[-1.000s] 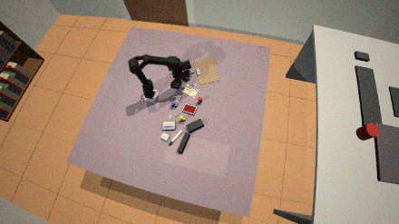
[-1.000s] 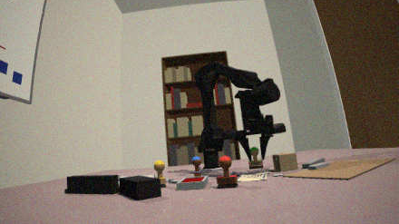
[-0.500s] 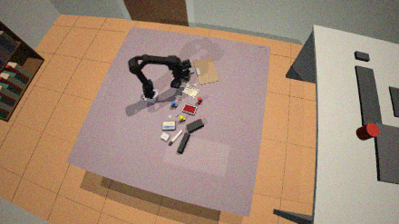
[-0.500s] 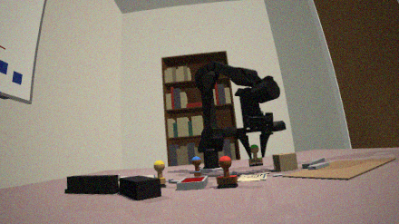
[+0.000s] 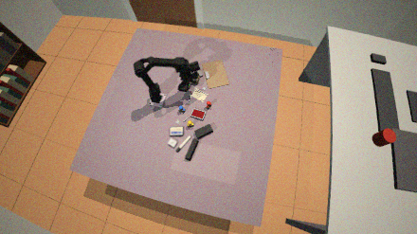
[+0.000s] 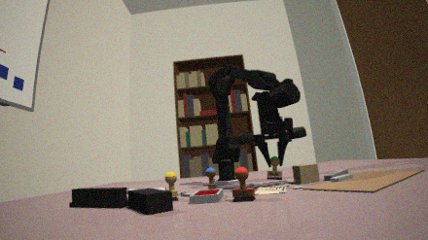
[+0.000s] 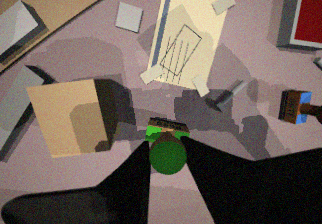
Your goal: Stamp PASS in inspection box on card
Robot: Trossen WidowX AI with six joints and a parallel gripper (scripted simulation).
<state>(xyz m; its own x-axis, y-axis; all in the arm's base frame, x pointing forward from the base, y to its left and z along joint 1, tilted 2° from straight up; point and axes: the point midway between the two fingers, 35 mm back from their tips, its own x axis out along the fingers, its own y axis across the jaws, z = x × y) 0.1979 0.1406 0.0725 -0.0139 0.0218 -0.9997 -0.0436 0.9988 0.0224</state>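
Now: gripper tip 18 cm to the left of the red ink pad, 13 cm short of it and 4 cm above it. The rest, counted from my gripper tip: tan block 7 cm to the left, 3 cm below, 2 cm ahead; then green-knobbed stamp 1 cm below; then cream card 9 cm ahead, 5 cm below, 3 cm to the right.
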